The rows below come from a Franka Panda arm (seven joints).
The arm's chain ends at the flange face. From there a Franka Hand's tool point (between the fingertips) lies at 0.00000 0.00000 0.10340 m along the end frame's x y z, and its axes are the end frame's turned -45 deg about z.
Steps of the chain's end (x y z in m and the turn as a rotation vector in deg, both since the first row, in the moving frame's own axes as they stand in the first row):
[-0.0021, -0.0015, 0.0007, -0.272, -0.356, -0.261]
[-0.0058, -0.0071, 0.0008, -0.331, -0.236, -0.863]
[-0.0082, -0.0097, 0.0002, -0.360, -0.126, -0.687]
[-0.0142, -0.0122, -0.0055, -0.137, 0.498, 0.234]
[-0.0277, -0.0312, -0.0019, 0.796, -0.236, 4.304]
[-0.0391, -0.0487, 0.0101, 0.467, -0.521, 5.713]
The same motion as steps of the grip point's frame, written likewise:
[-0.0012, -0.0027, 0.0007, 0.059, -0.444, -0.261]
[0.0002, -0.0090, 0.0008, -0.067, -0.401, -0.863]
[0.0004, -0.0124, 0.0002, -0.165, -0.344, -0.687]
[-0.0010, -0.0179, -0.0055, -0.449, 0.255, 0.234]
[0.0032, -0.0429, -0.0019, 0.730, 0.396, 4.304]
[0.0068, -0.0633, 0.0101, 0.699, -0.038, 5.713]

